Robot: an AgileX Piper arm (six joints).
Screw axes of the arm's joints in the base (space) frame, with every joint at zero. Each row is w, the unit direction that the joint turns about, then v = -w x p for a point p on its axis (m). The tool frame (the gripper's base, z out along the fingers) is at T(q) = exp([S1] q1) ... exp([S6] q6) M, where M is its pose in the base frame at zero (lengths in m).
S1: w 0 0 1 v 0.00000 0.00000 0.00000
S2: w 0 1 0 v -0.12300 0.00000 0.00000
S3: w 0 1 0 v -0.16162 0.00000 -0.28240
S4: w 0.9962 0 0.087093 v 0.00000 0.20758 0.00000
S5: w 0 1 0 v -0.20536 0.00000 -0.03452
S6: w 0.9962 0 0.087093 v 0.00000 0.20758 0.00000
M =
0.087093 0 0.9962 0.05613
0 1 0 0.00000
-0.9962 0 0.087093 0.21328
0 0 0 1
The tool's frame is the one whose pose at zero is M.
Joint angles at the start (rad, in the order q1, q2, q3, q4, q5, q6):
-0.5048, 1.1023, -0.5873, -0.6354, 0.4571, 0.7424
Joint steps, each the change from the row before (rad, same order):
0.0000, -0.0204, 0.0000, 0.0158, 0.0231, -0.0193
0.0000, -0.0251, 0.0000, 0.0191, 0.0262, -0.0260
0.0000, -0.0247, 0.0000, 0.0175, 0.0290, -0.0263
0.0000, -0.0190, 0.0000, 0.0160, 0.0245, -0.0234
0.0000, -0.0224, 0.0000, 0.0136, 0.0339, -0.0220
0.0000, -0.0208, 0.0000, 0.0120, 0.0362, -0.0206
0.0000, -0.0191, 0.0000, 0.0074, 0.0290, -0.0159
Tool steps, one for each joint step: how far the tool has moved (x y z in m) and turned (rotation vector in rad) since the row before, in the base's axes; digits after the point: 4 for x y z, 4 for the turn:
-0.0039, 0.0015, 0.0028, -0.0018, 0.0049, -0.0054
-0.0047, 0.0020, 0.0034, -0.0031, 0.0056, -0.0031
-0.0049, 0.0020, 0.0031, -0.0028, 0.0092, -0.0030
-0.0039, 0.0017, 0.0021, -0.0002, 0.0095, -0.0016
-0.0051, 0.0019, 0.0022, -0.0001, 0.0145, -0.0059
-0.0052, 0.0019, 0.0018, 0.0015, 0.0178, -0.0069
-0.0045, 0.0016, 0.0018, -0.0009, 0.0127, -0.0049

